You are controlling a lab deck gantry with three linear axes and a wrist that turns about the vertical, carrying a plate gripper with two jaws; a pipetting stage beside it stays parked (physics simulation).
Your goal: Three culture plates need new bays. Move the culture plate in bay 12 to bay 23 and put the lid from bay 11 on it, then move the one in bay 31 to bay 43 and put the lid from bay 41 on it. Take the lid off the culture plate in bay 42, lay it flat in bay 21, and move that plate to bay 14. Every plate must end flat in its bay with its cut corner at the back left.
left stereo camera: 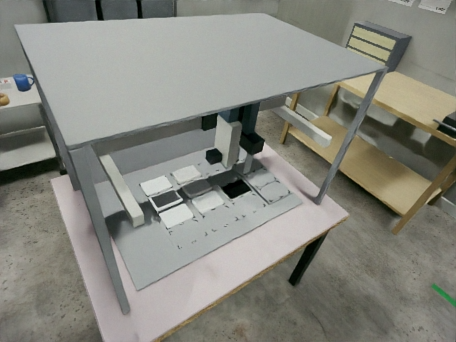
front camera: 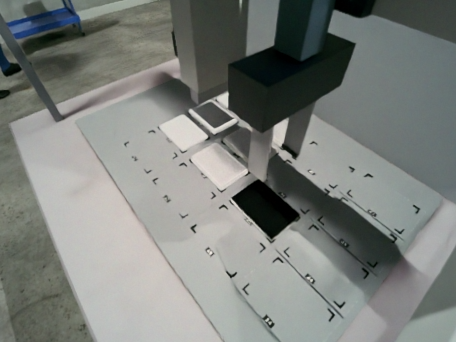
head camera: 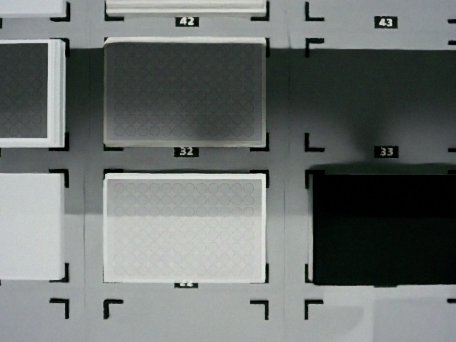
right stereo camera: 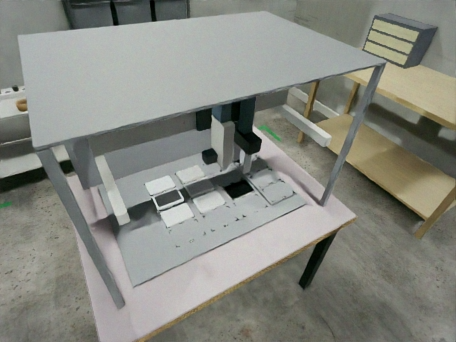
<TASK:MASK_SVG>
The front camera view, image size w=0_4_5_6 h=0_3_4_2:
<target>gripper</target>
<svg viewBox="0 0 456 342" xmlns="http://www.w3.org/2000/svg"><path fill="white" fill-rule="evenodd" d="M356 43L327 32L323 50L302 61L298 61L274 49L274 46L228 64L228 109L252 126L248 170L262 182L267 180L266 173L275 125L289 117L281 148L297 158L300 155L316 101L341 86Z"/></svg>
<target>black lid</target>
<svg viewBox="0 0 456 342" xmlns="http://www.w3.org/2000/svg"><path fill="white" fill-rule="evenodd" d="M257 179L231 197L231 199L272 240L298 218L300 214L264 182Z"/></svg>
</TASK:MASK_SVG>
